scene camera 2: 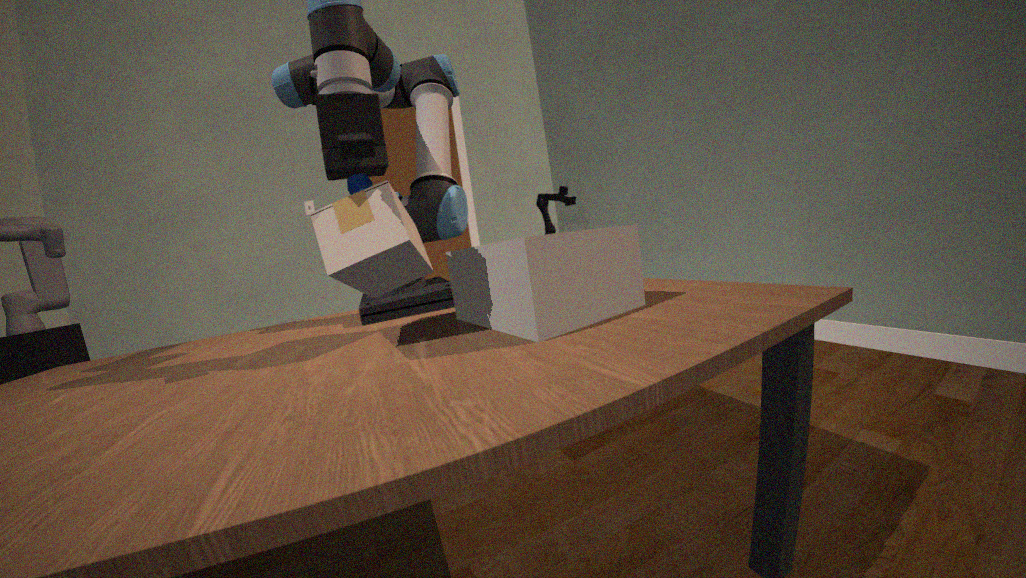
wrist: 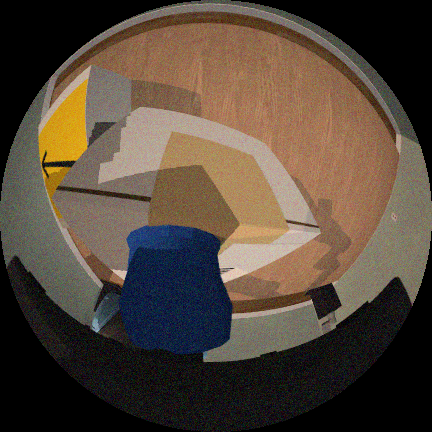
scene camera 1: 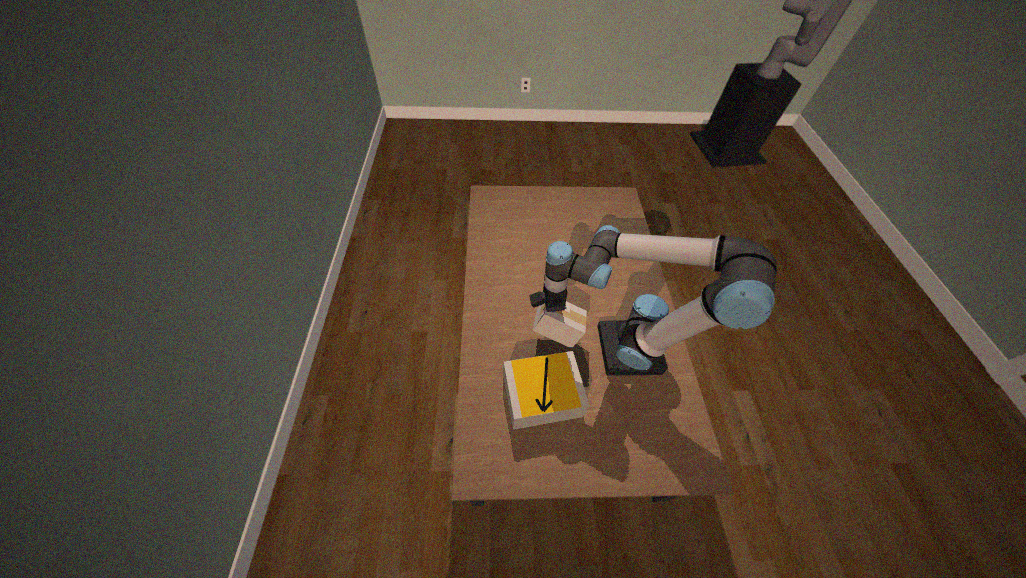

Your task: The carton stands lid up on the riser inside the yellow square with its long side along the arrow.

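The white carton [scene camera 1: 560,330] [scene camera 2: 362,240] [wrist: 150,122] hangs in the air, tilted, with its taped lid facing up at a slant. In scene camera 1 it is beyond the riser and askew to the arrow. My suction gripper [scene camera 1: 556,308] [scene camera 2: 358,184] [wrist: 175,240] has its blue cup on the lid, holding the carton; the cup hides part of the lid in the wrist view. The grey-white riser [scene camera 1: 511,391] [scene camera 2: 585,280] [wrist: 107,100] stands on the table. On its top are the yellow square [scene camera 1: 527,387] [wrist: 62,130] and the black arrow [scene camera 1: 545,384] [wrist: 60,164].
The arm's dark base [scene camera 1: 613,362] [scene camera 2: 387,310] stands on the wooden table [scene camera 1: 488,473] [scene camera 2: 287,430], close to the carton and riser. A second arm on a black pedestal [scene camera 1: 746,107] [scene camera 2: 43,348] stands away from the table.
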